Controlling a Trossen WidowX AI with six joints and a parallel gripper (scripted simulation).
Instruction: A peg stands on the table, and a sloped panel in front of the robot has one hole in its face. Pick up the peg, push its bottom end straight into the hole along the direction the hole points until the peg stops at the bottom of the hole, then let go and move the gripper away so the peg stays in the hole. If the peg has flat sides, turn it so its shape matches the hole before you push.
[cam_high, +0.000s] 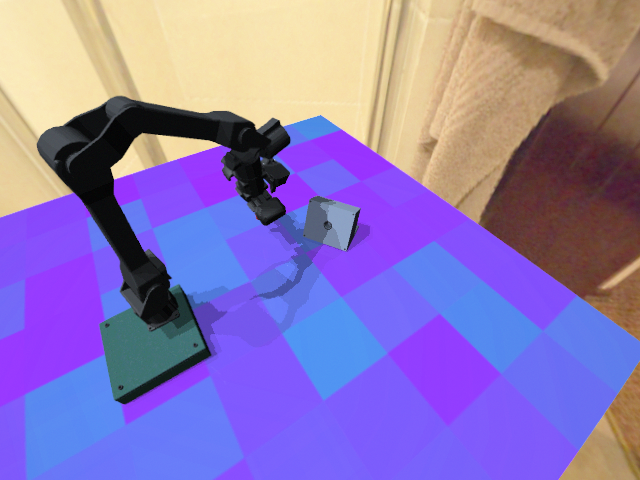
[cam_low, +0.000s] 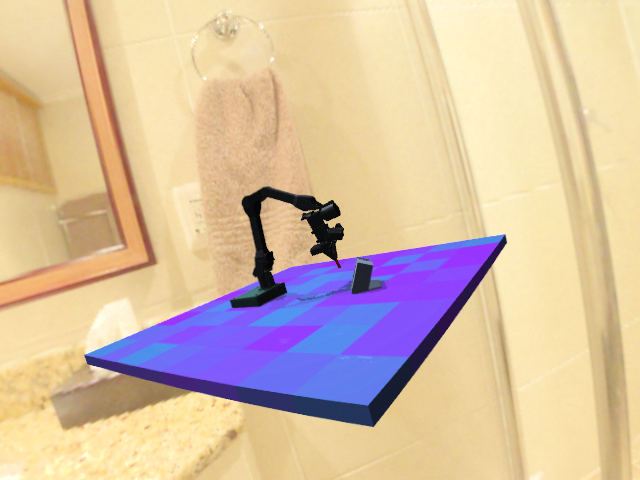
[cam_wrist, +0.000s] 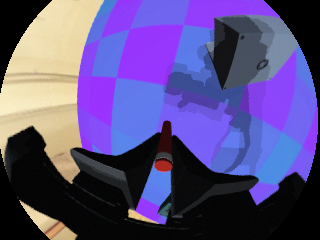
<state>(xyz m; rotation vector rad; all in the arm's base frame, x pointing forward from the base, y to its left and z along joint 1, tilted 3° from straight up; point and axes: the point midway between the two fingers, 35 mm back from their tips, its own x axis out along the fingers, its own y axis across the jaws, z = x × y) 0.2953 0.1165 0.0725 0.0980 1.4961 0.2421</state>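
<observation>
My gripper tip is now 170 mm short of the panel, 100 mm to the left of it and 60 mm above it. The rest, counted from my gripper tip: red round peg (20 mm above).
</observation>
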